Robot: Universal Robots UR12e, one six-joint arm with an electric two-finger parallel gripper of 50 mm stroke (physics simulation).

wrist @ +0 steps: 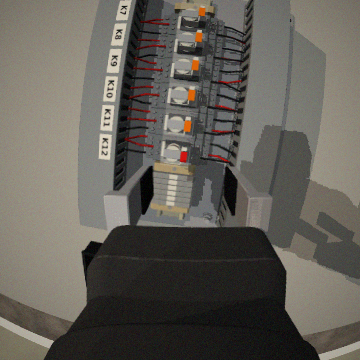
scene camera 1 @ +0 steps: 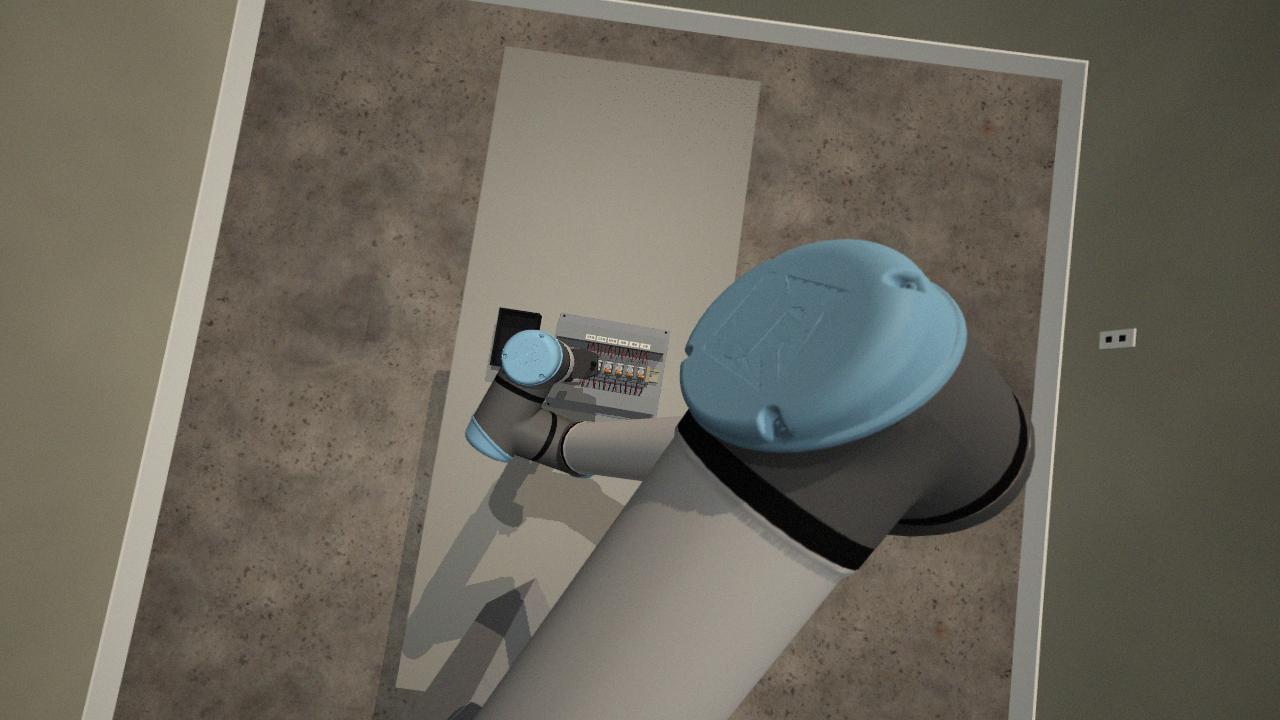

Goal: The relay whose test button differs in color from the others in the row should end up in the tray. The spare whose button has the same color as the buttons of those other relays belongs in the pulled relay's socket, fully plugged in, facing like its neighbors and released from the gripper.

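Places are measured from the arm's base along level axes (x ahead, y left, z up), in millimetres.
Pixels of known places: gripper, fingertip midpoint: point(wrist: 188, 180).
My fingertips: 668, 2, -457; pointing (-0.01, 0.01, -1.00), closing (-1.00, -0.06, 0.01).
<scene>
Ahead of a thing's pixels: the offset from my fingertips to its top centre, as dx, dy, dz. "spot": to the spot under its first point.
The relay with the red test button {+13, -6, -65} point(wrist: 175, 151) sits at the K12 end of the row in the wrist view. The other relays in the row, such as the neighboring relay {+11, -36, -65} point(wrist: 178, 124), have orange buttons. My gripper point(wrist: 188, 180) point(scene camera 1: 594, 366) is open and empty, above the panel at the terminal-block end, with its fingers either side of the block and short of the red-button relay. The black tray {+63, +203, -99} point(scene camera 1: 499, 333) is left of the panel, partly hidden by the wrist; a black corner of it point(wrist: 91, 249) shows in the wrist view. No spare relay can be made out.
The grey panel {spot: +134, -70, -131} point(scene camera 1: 615, 325) point(wrist: 95, 192) holds slotted wire ducts, with red and black wires on both sides of the row. A beige and grey terminal block {+16, +33, -88} point(wrist: 171, 187) stands beside the red-button relay. My forearm point(scene camera 1: 617, 446) reaches in from the right in the scene view.
</scene>
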